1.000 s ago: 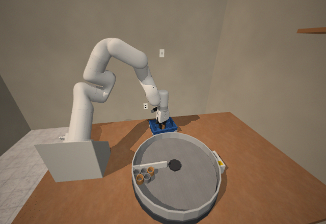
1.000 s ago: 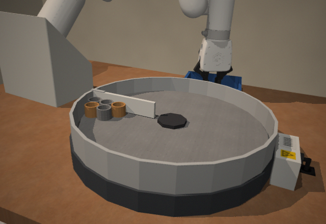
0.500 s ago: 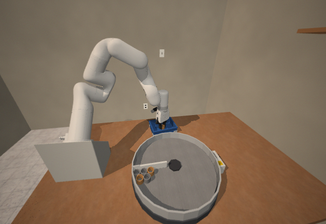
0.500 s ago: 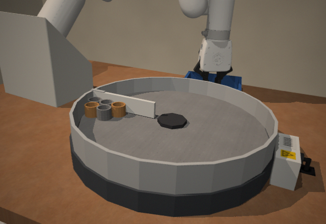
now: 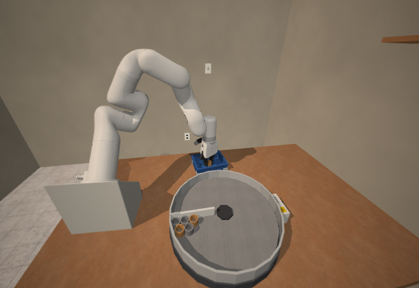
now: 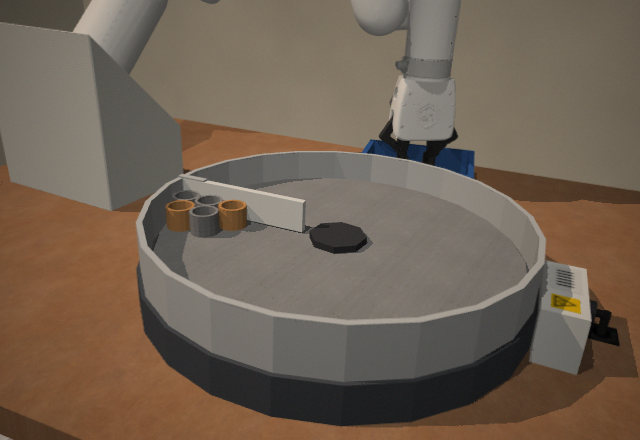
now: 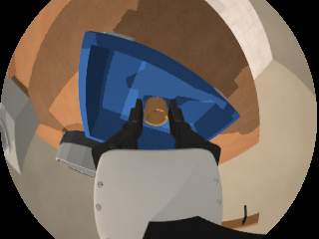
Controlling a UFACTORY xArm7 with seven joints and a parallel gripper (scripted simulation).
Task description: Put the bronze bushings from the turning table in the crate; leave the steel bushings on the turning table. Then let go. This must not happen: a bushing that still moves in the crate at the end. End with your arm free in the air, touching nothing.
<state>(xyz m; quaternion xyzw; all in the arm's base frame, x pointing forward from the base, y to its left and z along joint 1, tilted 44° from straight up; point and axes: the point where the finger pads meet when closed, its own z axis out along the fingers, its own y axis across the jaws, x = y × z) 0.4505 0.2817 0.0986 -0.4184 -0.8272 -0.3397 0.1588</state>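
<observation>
The blue crate lies 1 cm below my hand. Also, from my hand: turning table: 2 cm ahead, 37 cm to the right, 2 cm above.
</observation>
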